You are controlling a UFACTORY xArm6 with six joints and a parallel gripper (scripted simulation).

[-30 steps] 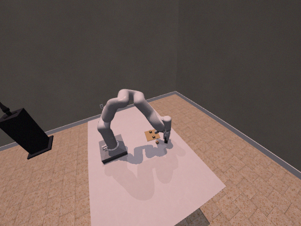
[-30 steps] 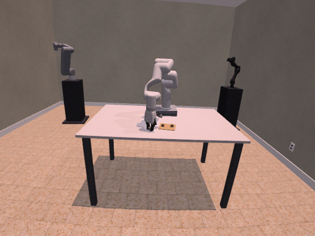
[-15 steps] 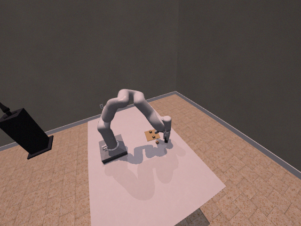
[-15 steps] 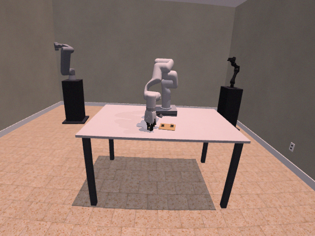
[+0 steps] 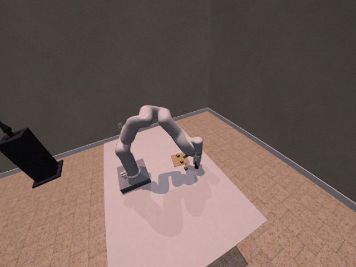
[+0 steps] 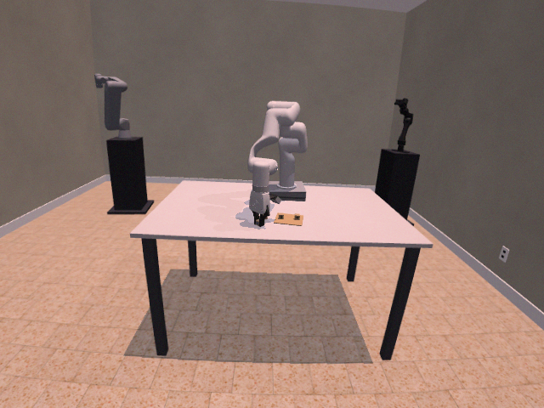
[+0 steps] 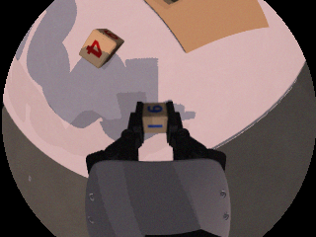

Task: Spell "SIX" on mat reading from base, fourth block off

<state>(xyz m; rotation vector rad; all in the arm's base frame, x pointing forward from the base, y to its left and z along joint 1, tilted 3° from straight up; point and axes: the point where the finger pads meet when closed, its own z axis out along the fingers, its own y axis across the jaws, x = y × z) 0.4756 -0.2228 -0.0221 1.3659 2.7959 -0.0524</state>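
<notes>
Right now the tan mat is 70 mm behind my hand, 160 mm to the left of it and 20 mm below it.
</notes>
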